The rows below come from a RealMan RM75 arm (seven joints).
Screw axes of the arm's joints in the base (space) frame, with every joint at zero. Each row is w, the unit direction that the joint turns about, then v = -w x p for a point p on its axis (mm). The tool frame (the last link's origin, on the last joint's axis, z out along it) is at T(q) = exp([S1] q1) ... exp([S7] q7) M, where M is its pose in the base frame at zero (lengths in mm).
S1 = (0, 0, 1, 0, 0, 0)
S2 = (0, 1, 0, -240.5, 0, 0)
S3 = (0, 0, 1, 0, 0, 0)
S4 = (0, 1, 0, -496.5, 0, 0)
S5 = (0, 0, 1, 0, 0, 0)
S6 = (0, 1, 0, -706.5, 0, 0)
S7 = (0, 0, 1, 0, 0, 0)
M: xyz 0 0 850.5 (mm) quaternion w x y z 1 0 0 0
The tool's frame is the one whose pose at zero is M.
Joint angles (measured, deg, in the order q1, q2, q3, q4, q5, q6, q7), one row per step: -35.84 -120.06 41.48 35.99 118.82 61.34 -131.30; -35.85 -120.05 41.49 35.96 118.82 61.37 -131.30; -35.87 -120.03 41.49 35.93 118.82 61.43 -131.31; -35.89 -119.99 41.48 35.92 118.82 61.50 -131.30; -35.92 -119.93 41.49 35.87 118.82 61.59 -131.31; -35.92 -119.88 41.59 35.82 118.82 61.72 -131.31; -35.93 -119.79 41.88 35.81 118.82 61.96 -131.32; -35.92 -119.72 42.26 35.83 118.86 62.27 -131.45; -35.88 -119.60 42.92 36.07 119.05 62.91 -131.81; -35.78 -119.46 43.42 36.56 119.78 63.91 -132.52; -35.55 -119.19 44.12 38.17 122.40 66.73 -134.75
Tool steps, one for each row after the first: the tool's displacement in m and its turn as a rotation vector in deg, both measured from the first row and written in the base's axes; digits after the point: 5 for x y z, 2 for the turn. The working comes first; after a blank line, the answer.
Tool pose at each row, in the base's axes (x y z in m, rotation vector in deg; the steps are taken from these numbers as rounded here): -0.27522 0.39482 -0.00785 -116.06 -96.78 -37.94; -0.27518 0.39477 -0.00795 -116.10 -96.81 -37.93; -0.27507 0.39474 -0.00797 -116.16 -96.84 -37.93; -0.27499 0.39481 -0.00774 -116.23 -96.82 -37.93; -0.27493 0.39483 -0.00758 -116.32 -96.85 -37.90; -0.27486 0.39456 -0.00775 -116.51 -96.88 -37.79; -0.27439 0.39422 -0.00801 -116.99 -96.83 -37.52; -0.27379 0.39358 -0.00864 -117.53 -96.91 -37.16; -0.27259 0.39254 -0.00916 -118.51 -96.99 -36.47; -0.27202 0.39077 -0.00904 -119.56 -97.30 -35.35; -0.27141 0.38595 -0.00749 -121.81 -98.42 -32.06

0.00004 -0.00005 -0.00010 -0.04 -0.02 -0.01; 0.00015 -0.00008 -0.00012 -0.10 -0.04 -0.03; 0.00023 -0.00001 0.00011 -0.13 -0.05 -0.08; 0.00029 0.00001 0.00027 -0.21 -0.07 -0.12; 0.00036 -0.00026 0.00010 -0.38 -0.05 -0.20; 0.00083 -0.00060 -0.00016 -0.73 0.04 -0.44; 0.00143 -0.00124 -0.00079 -1.21 0.11 -0.66; 0.00263 -0.00228 -0.00131 -2.06 0.30 -1.07; 0.00320 -0.00405 -0.00119 -3.21 0.62 -1.34; 0.00381 -0.00887 0.00036 -6.22 1.61 -1.59
